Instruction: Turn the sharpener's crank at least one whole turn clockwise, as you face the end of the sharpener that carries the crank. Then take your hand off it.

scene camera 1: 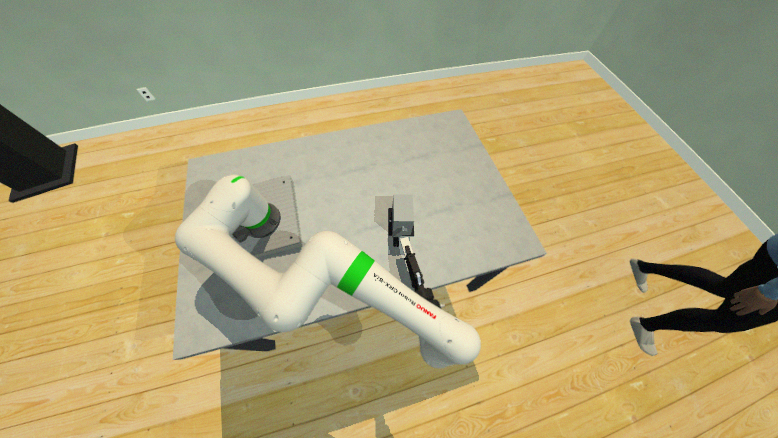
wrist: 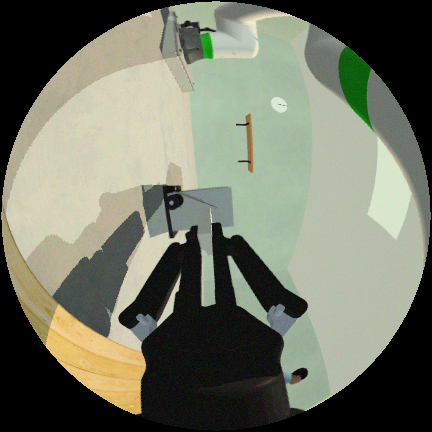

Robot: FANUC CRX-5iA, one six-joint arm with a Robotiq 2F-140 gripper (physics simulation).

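Places are measured from the arm's base along level axes (x left, y ahead, z down), in millimetres.
Pixels of known places: gripper, fingertip midpoint: (scene camera 1: 403,238) (wrist: 205,215); arm's base, link origin: (scene camera 1: 262,220) (wrist: 183,49).
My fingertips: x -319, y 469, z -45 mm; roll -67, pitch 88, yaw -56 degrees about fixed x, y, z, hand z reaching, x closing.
For each thing: its middle in the pictures, then the offset to it from my fingertips. "spot": a spot on its surface instead. Level surfaces: height alone.
- sharpener, surface spot: (wrist: 220,199) spot: dx +51, dy +4, dz -26 mm
- black bar with a round black knob, body centre: (wrist: 174,200) dx +18, dy -21, dz +48 mm
- grey table, surface height: dz +81 mm
The sharpener (scene camera 1: 403,207) (wrist: 220,199) is a grey block standing on the table. Black parts show along its left side in the scene view, and in the wrist view a black bar with a round black knob (wrist: 174,201) is at its left. I cannot tell for certain which black part is the crank. My gripper (scene camera 1: 404,243) (wrist: 205,215) is shut and empty, its pale pads together. The fingertips are close to the sharpener's near end, and in the wrist view they overlap its lower edge, right of the black bar. Whether they touch it is unclear.
The grey table (scene camera 1: 468,179) carries the robot's base plate (scene camera 1: 291,206) (wrist: 179,70) at the left. The white arm (scene camera 1: 402,299) reaches over the table's front edge. A person (scene camera 1: 707,296) is at the right, off the table. A wall shelf (wrist: 250,143) shows behind.
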